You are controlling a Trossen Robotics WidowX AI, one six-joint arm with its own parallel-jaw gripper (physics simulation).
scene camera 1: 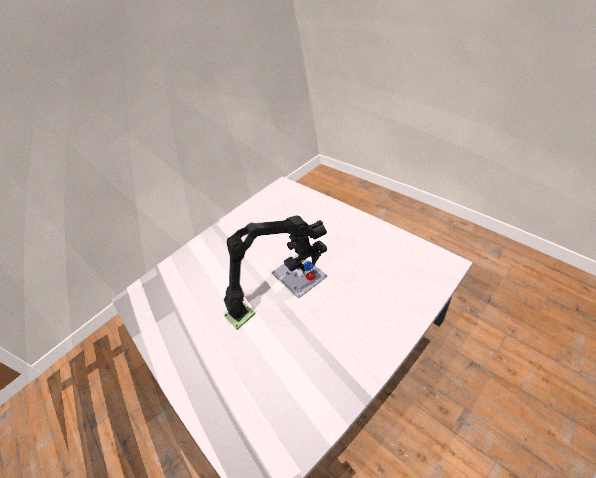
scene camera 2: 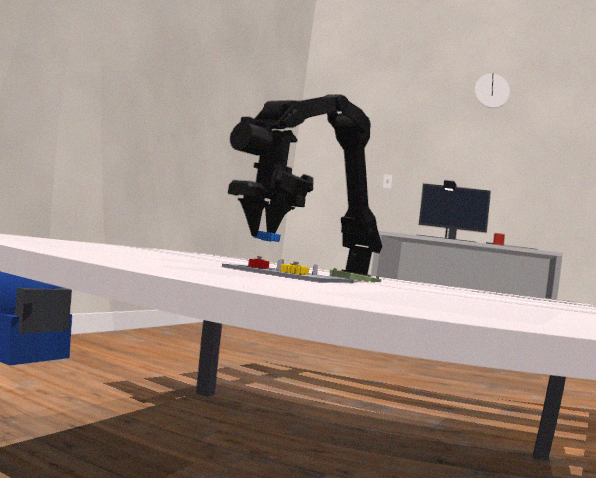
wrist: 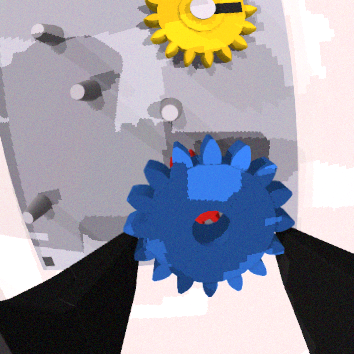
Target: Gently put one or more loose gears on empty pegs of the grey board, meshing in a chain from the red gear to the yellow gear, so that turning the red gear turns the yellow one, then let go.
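Pixels of known places: gripper, between the fingertips: (scene camera 1: 308, 268) (scene camera 2: 262, 237) (wrist: 207, 240); arm's base, origin of its link: (scene camera 1: 239, 313) (scene camera 2: 356, 273).
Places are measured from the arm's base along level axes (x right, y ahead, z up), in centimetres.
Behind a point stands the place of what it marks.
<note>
My gripper (scene camera 1: 306, 263) @[x 13.1, y 33.7, z 5.5 cm] (scene camera 2: 263, 233) @[x 13.1, y 33.7, z 5.5 cm] (wrist: 207, 240) @[x 13.1, y 33.7, z 5.5 cm] is shut on a blue gear (scene camera 1: 308, 266) @[x 13.3, y 33.6, z 7.0 cm] (scene camera 2: 268, 236) @[x 10.9, y 36.3, z 5.8 cm] (wrist: 210, 255) @[x 12.9, y 33.7, z 6.7 cm], held above the grey board (scene camera 1: 300, 290) @[x 14.2, y 25.1, z -0.5 cm] (scene camera 2: 320, 279) @[x -1.8, y 41.4, z -0.8 cm] (wrist: 120, 165) @[x 10.8, y 30.0, z -0.5 cm]. The red gear (scene camera 1: 310, 276) @[x 13.9, y 32.9, z 1.1 cm] (scene camera 2: 258, 263) @[x 12.5, y 35.4, z 0.4 cm] sits on the board; in the wrist view the blue gear mostly hides it, and a bit of red (wrist: 207, 217) @[x 14.5, y 33.7, z 1.0 cm] shows through the hole. The yellow gear (scene camera 2: 294, 269) @[x 4.0, y 39.0, z 0.3 cm] (wrist: 200, 37) @[x 5.9, y 36.0, z 1.0 cm] sits on its peg. A bare peg (wrist: 170, 112) @[x 8.8, y 33.6, z 1.6 cm] stands between the yellow gear and the blue gear's upper edge in the wrist view.
More bare pegs stand on the board's left part in the wrist view: one peg (wrist: 77, 92) @[x 6.5, y 30.0, z 1.6 cm], another peg (wrist: 39, 31) @[x 2.9, y 29.1, z 1.6 cm] and a lower peg (wrist: 29, 217) @[x 11.4, y 24.6, z 1.6 cm]. The arm's green base plate (scene camera 1: 239, 318) @[x 2.6, y -1.8, z 0.7 cm] (scene camera 2: 350, 275) @[x 0.3, y 5.1, z -0.4 cm] is fixed on the white table (scene camera 1: 350, 350) @[x 48.5, y 14.7, z -1.3 cm] (scene camera 2: 150, 280) @[x 7.7, y 84.7, z -2.0 cm].
</note>
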